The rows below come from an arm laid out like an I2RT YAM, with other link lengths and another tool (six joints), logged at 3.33 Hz.
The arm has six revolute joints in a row. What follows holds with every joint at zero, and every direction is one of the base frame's.
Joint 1 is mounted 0.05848 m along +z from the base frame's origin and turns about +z.
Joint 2 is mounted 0.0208 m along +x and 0.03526 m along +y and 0.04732 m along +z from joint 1 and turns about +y.
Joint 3 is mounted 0.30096 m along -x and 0.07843 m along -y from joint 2 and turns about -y.
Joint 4 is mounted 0.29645 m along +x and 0.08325 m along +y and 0.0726 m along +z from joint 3 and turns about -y.
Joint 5 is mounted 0.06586 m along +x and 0.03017 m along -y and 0.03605 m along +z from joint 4 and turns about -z.
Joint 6 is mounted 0.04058 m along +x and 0.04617 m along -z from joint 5 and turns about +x.
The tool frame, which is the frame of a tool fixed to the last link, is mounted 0.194 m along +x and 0.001 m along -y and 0.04 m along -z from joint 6; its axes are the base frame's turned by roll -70.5, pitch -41.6 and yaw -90 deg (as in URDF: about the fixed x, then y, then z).
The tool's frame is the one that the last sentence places.
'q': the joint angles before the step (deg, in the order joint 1, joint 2, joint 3, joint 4, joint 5, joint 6). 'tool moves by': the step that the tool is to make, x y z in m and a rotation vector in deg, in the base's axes. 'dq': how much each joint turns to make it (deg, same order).
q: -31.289 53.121 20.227 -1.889 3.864 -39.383
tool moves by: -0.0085 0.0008 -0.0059 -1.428 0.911 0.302
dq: -0.004 -1.775 -2.061 0.365 0.714 -1.570
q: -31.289 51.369 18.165 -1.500 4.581 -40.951
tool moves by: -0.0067 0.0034 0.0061 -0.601 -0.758 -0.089
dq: 0.008 -3.989 -0.854 -2.172 0.147 -0.045
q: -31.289 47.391 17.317 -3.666 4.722 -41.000
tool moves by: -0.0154 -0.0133 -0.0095 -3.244 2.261 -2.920
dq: -0.007 0.472 -2.333 2.763 4.615 -1.674
